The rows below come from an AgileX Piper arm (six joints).
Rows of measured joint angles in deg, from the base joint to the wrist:
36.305, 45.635, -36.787, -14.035, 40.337, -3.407
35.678, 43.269, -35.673, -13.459, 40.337, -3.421
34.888, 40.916, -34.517, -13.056, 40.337, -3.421
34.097, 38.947, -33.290, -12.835, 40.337, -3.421
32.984, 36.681, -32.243, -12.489, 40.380, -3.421
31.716, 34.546, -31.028, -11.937, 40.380, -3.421
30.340, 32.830, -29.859, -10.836, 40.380, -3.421
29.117, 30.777, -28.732, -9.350, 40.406, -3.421
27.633, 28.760, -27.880, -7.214, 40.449, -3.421
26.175, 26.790, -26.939, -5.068, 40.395, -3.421
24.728, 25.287, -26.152, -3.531, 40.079, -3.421
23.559, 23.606, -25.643, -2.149, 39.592, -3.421
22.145, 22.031, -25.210, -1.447, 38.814, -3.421
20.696, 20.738, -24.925, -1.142, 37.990, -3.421
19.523, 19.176, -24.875, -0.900, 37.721, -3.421
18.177, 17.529, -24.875, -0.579, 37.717, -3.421
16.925, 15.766, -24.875, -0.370, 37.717, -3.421
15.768, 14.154, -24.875, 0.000, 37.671, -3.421
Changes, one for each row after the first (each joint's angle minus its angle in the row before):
-0.627, -2.366, 1.114, 0.576, 0.000, -0.014
-0.790, -2.353, 1.156, 0.403, 0.000, 0.000
-0.791, -1.969, 1.227, 0.221, 0.000, 0.000
-1.113, -2.266, 1.047, 0.346, 0.043, 0.000
-1.268, -2.135, 1.215, 0.552, 0.000, 0.000
-1.376, -1.716, 1.169, 1.101, 0.000, 0.000
-1.223, -2.053, 1.127, 1.486, 0.026, 0.000
-1.484, -2.017, 0.852, 2.136, 0.043, 0.000
-1.458, -1.970, 0.941, 2.146, -0.054, 0.000
-1.447, -1.503, 0.787, 1.537, -0.316, 0.000
-1.169, -1.681, 0.509, 1.382, -0.487, 0.000
-1.414, -1.575, 0.433, 0.702, -0.778, 0.000
-1.449, -1.293, 0.285, 0.305, -0.824, 0.000
-1.173, -1.562, 0.050, 0.242, -0.269, 0.000
-1.346, -1.647, 0.000, 0.321, -0.004, 0.000
-1.252, -1.763, 0.000, 0.209, 0.000, 0.000
-1.157, -1.612, 0.000, 0.370, -0.046, 0.000

